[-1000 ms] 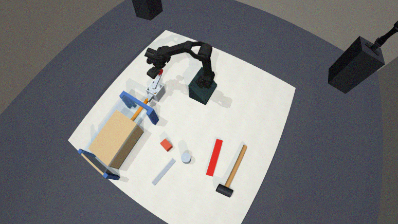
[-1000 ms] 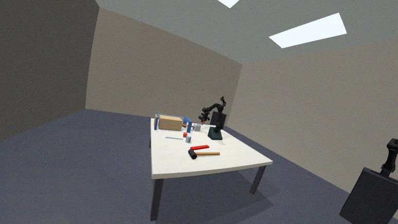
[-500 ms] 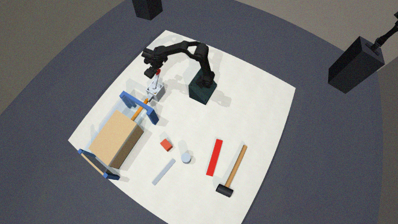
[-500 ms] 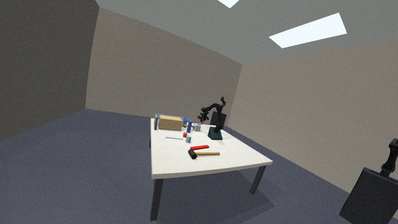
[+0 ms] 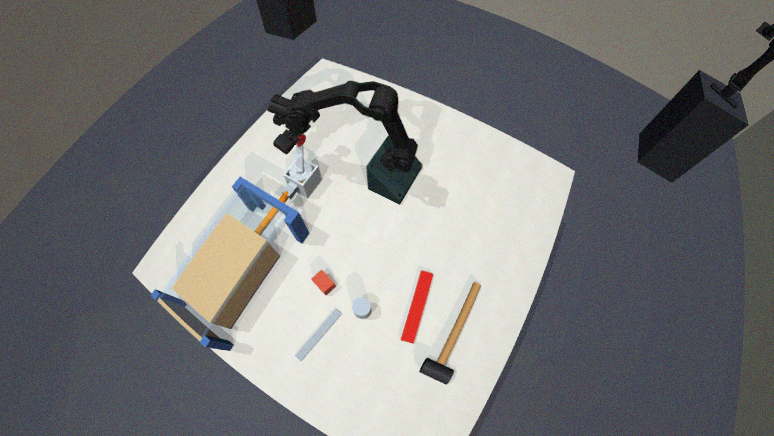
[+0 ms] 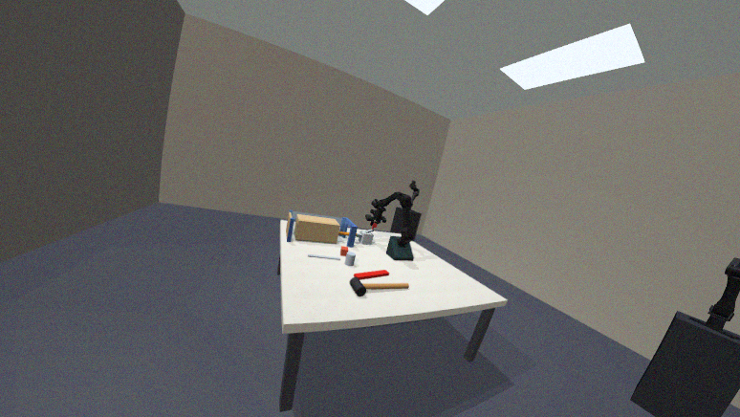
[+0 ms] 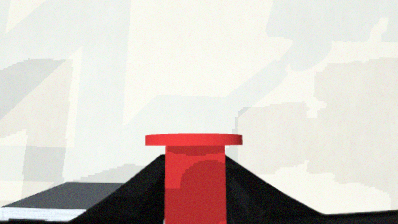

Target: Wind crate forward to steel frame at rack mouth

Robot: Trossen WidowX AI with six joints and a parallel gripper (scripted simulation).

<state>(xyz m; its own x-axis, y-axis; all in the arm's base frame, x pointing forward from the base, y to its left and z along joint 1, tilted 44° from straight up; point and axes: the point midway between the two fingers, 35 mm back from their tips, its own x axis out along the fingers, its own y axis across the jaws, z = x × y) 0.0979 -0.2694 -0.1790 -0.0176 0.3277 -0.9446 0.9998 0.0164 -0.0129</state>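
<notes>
The winch handle lies 30 mm ahead of my gripper tip, 40 mm to the left of it and 30 mm below it. The rest, counted from my gripper tip: grey winch 60 mm ahead, 70 mm to the left, 100 mm below; then blue frame post 240 mm ahead, 80 mm to the left, 30 mm below; then red knob 20 mm to the left.
</notes>
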